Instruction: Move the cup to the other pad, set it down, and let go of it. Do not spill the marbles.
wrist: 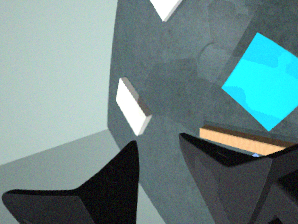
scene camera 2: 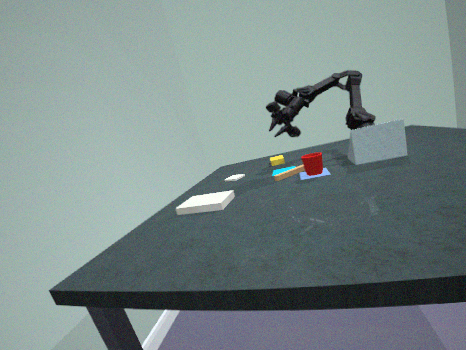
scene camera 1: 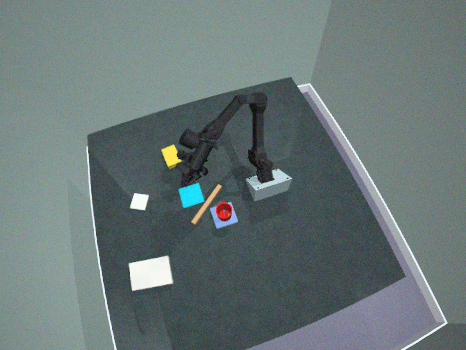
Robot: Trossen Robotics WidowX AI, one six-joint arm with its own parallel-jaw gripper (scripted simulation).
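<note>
A white slab and a wooden stick are visible to me, as is my gripper. The wrist view and scene camera 2 also show the gripper.
</note>
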